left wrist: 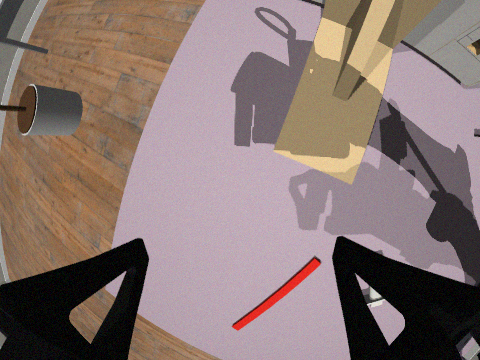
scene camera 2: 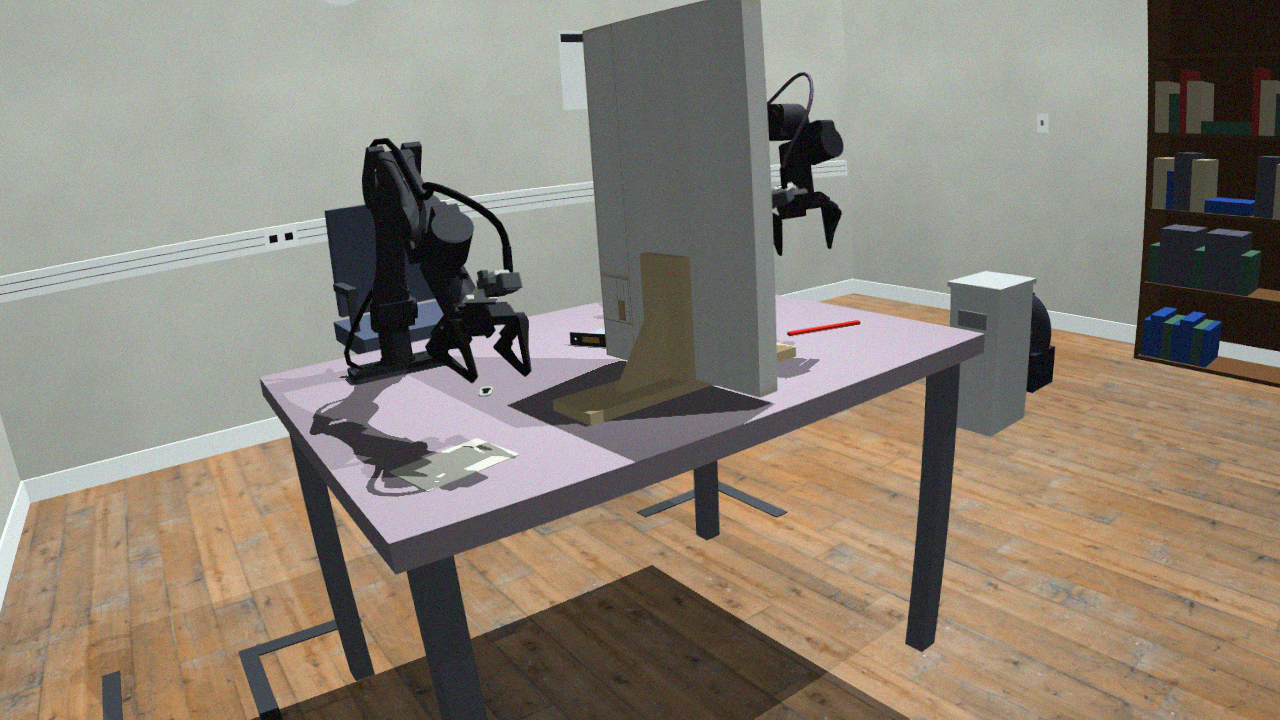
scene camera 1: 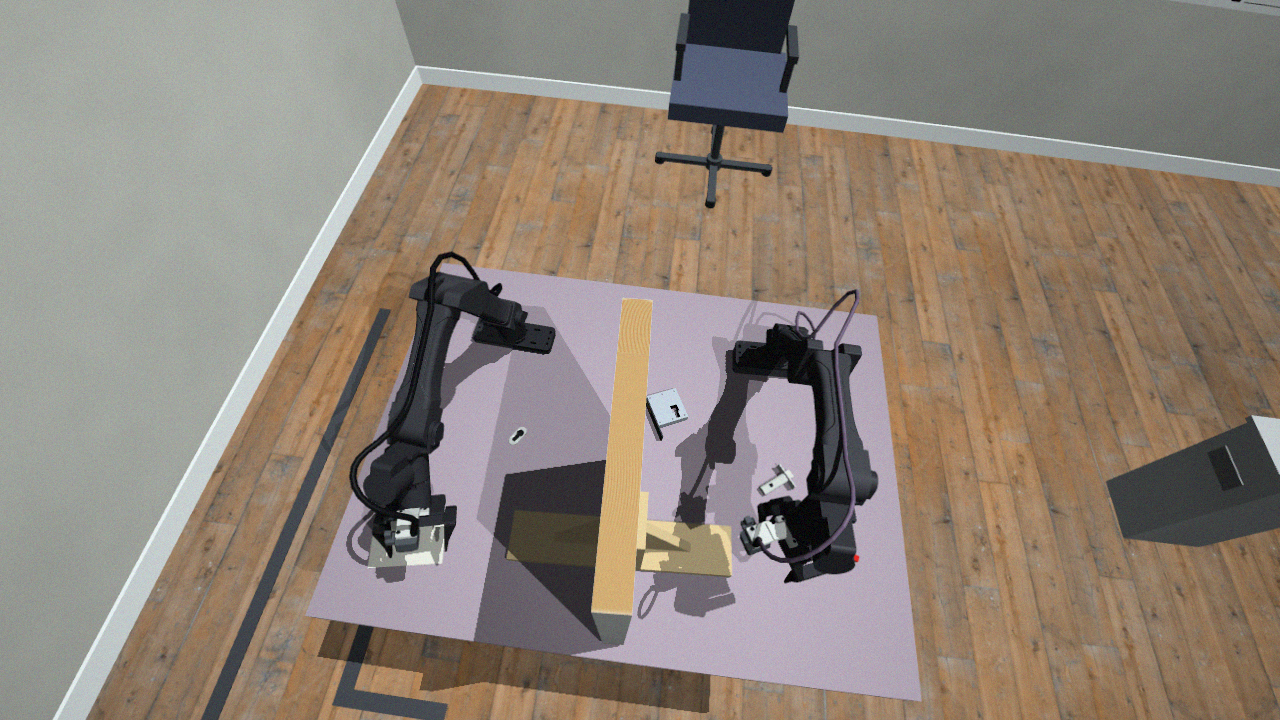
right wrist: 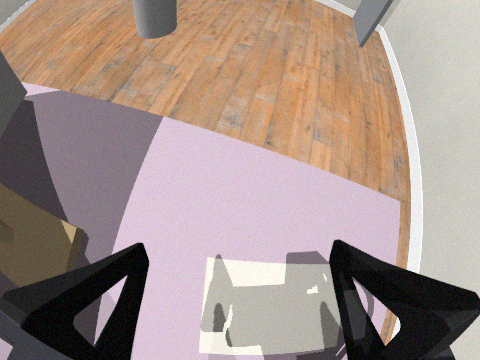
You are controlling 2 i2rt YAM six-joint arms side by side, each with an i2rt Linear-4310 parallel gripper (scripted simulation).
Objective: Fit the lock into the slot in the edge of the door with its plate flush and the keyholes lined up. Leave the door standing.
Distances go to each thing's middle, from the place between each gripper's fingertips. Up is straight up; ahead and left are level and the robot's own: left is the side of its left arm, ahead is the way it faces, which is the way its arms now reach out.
Labels:
Now: the lock [scene camera 1: 659, 405] 350 mm behind my left hand [scene camera 2: 804, 251], 210 mm to the right of it and 180 mm below it. Round my left hand: white sheet [scene camera 2: 437, 470]: 20 mm ahead, 720 mm to the right, 190 mm below; then red rod [left wrist: 314, 263]: 70 mm behind, 140 mm to the left, 190 mm below.
My right hand [scene camera 2: 502, 377] is 30 mm past the white sheet, 70 mm to the left of it and 120 mm above it. From my right hand the other things lie so: red rod 120 mm behind, 790 mm to the left, 120 mm below; then lock 400 mm behind, 440 mm to the left, 110 mm below.

